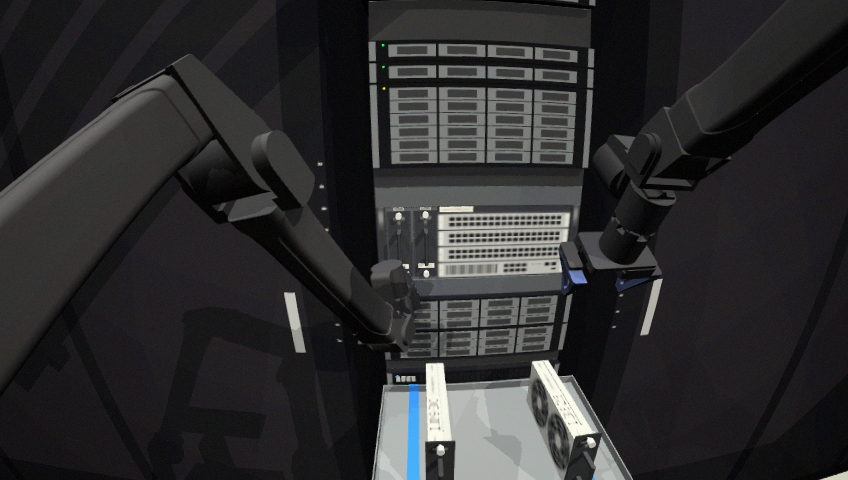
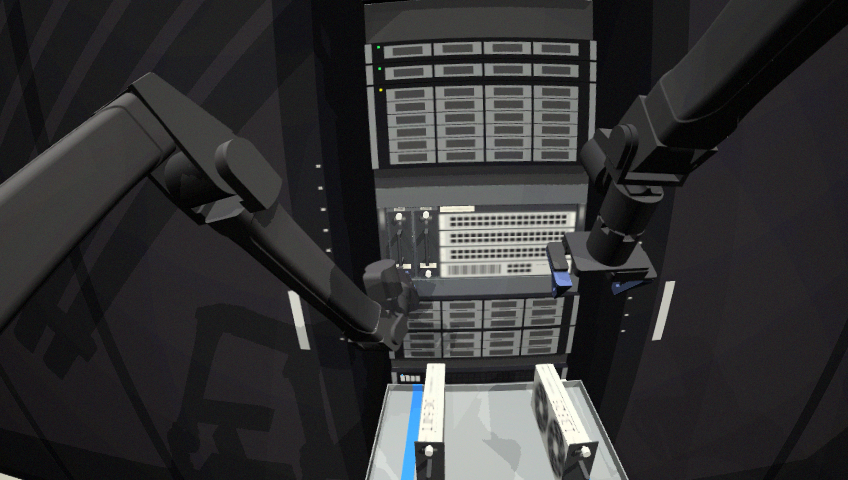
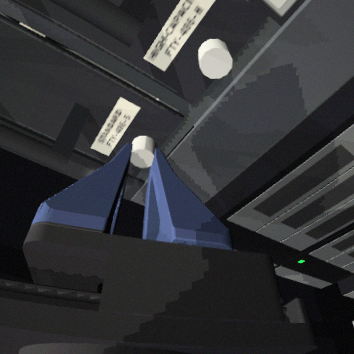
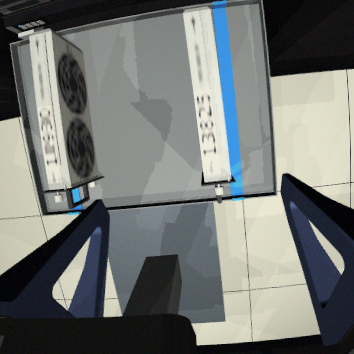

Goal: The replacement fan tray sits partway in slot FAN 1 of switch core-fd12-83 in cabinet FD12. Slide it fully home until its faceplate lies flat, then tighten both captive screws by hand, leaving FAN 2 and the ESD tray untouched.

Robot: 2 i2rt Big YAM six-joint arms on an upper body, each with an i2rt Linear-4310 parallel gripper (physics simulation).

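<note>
The FAN 1 tray [image 1: 398, 236] [image 2: 399, 239] is the left of two narrow dark modules in the switch; its faceplate looks about level with its neighbour's, though exact flushness cannot be told. Its upper screw [image 1: 398, 216] [image 2: 398, 217] shows free. Its white lower screw [image 3: 143, 154] sits between the fingertips of my left gripper [image 3: 141, 154], which is shut on it, just below the STANDARD label [image 3: 116, 126]. The FAN 2 tray [image 1: 426, 237] [image 2: 426, 239] is beside it, with its lower screw [image 3: 215, 58] untouched. My right gripper [image 1: 596, 285] [image 2: 587, 290] [image 4: 190, 194] is open and empty, right of the switch.
The grey ESD tray [image 1: 484, 410] [image 2: 476, 410] [image 4: 115, 55] stands low in front, holding two white fan units [image 4: 207, 135] [image 4: 47, 115]. White port cards [image 1: 505, 237] fill the switch's right side. Drive shelves [image 1: 482, 124] are above and below. My left forearm covers the lower left of the rack.
</note>
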